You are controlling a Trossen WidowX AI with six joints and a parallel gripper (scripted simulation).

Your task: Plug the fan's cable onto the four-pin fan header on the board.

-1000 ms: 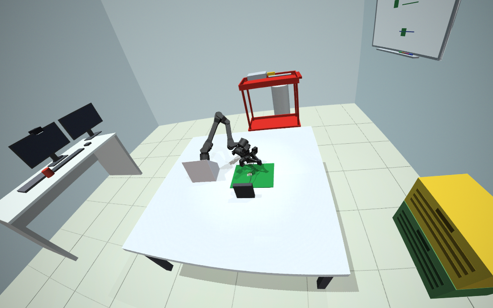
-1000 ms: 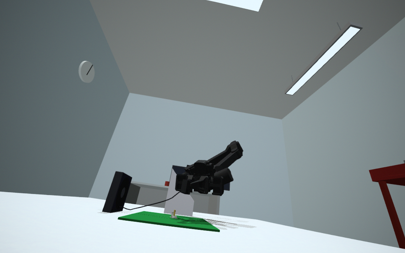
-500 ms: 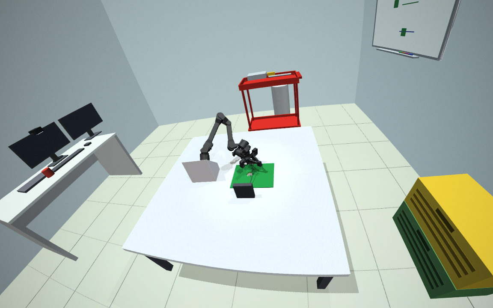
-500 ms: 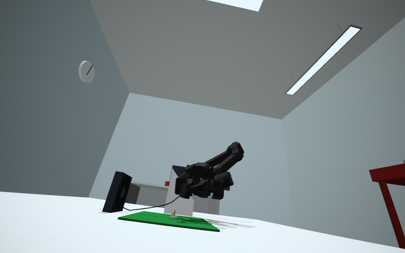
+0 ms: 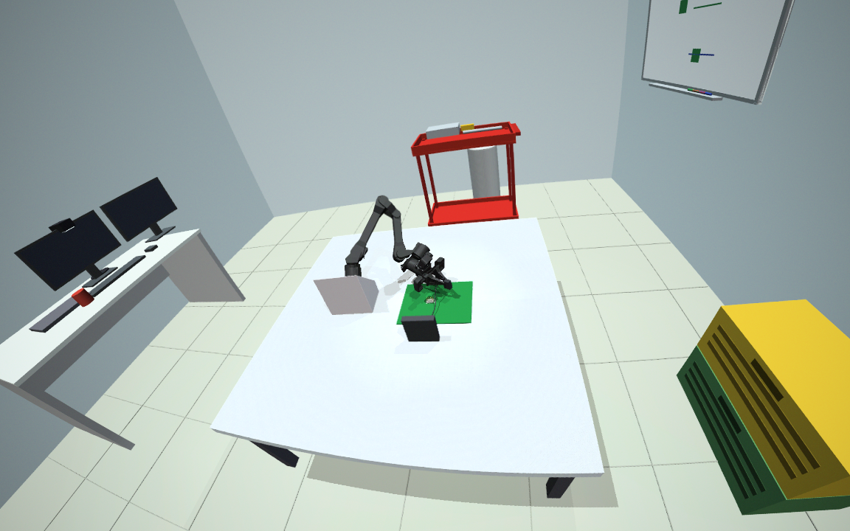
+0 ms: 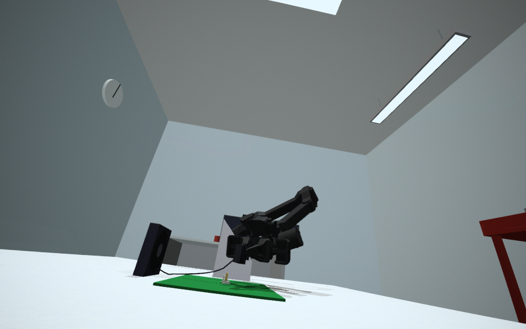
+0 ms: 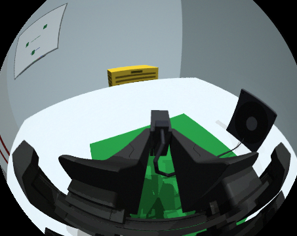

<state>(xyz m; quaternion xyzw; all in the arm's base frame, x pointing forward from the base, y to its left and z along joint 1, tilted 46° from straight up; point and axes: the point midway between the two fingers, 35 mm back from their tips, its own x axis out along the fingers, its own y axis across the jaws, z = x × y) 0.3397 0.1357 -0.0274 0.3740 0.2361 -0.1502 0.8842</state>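
Now: gripper tip 80 mm above the four-pin header, 70 mm past it and 30 mm to the left of it. Round my gripper tip: black plug (10 mm below, 10 mm ahead); then black fan (230 mm to the right, 60 mm behind, 20 mm below); then green board (100 mm below, 50 mm behind, 40 mm to the right).
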